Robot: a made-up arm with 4 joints.
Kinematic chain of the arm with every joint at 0, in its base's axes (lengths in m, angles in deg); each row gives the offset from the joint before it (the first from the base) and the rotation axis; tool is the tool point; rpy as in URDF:
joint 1: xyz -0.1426 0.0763 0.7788 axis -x
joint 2: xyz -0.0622 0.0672 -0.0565 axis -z
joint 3: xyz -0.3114 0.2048 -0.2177 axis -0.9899 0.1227 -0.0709
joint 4: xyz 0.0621 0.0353 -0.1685 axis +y
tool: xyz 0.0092 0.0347 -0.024 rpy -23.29 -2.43 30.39
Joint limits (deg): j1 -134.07..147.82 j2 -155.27..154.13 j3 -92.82..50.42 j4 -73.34..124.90
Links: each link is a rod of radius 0.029 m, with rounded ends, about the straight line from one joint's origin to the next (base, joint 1, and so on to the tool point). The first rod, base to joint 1, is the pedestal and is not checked.
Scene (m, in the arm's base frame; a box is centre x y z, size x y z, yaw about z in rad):
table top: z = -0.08
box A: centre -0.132 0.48 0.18 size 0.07 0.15 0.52 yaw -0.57
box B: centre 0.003 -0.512 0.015 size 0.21 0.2 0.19 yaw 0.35
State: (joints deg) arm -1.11 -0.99 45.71 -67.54
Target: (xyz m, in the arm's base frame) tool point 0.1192 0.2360 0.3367
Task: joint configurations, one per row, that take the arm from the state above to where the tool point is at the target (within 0.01 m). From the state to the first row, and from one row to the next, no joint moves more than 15 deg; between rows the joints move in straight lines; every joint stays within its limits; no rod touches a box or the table.
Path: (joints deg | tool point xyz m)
1: -8.41 11.15 32.96 -62.32 | -0.4043 0.4169 0.3633
2: -15.70 23.29 20.21 -57.10 | -0.3347 0.5390 0.4262
3: -23.00 35.44 7.47 -51.88 | -0.2445 0.6268 0.5137
4: -30.29 47.58 -5.28 -46.65 | -0.1409 0.6709 0.6115
5: -37.59 59.72 -18.03 -41.43 | -0.0335 0.6695 0.7043
6: -31.01 72.57 -12.02 -47.81 | 0.0253 0.6178 0.6010
7: -24.43 85.43 -6.01 -54.20 | 0.0697 0.5429 0.5076
8: -17.85 98.28 0.00 -60.58 | 0.0994 0.4503 0.4302
9: -11.27 111.13 6.01 -66.96 | 0.1154 0.3460 0.3726
10: -4.69 123.98 12.01 -73.34 | 0.1192 0.2360 0.3367

